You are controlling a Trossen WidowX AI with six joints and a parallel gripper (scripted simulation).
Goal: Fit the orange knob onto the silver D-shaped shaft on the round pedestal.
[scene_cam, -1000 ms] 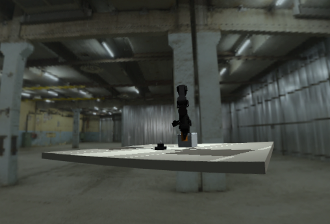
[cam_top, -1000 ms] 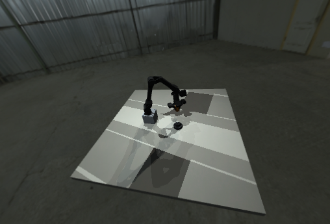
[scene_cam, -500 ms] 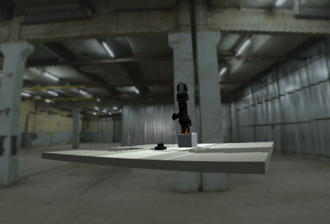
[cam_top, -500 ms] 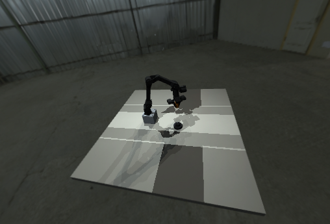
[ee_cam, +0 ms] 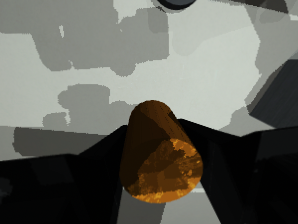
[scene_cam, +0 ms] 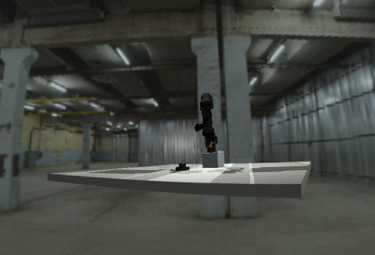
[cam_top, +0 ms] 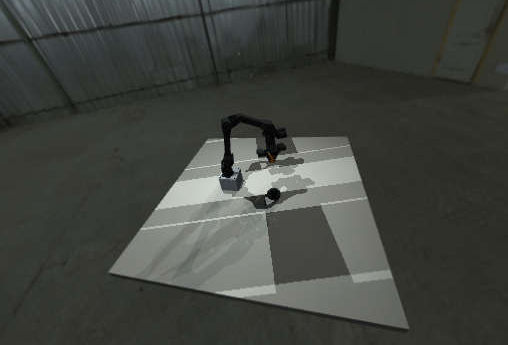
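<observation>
My gripper tip is 50 mm short of the dark round pedestal, 170 mm to the left of it and 110 mm above it. Round my gripper tip: orange knob: 30 mm above.
</observation>
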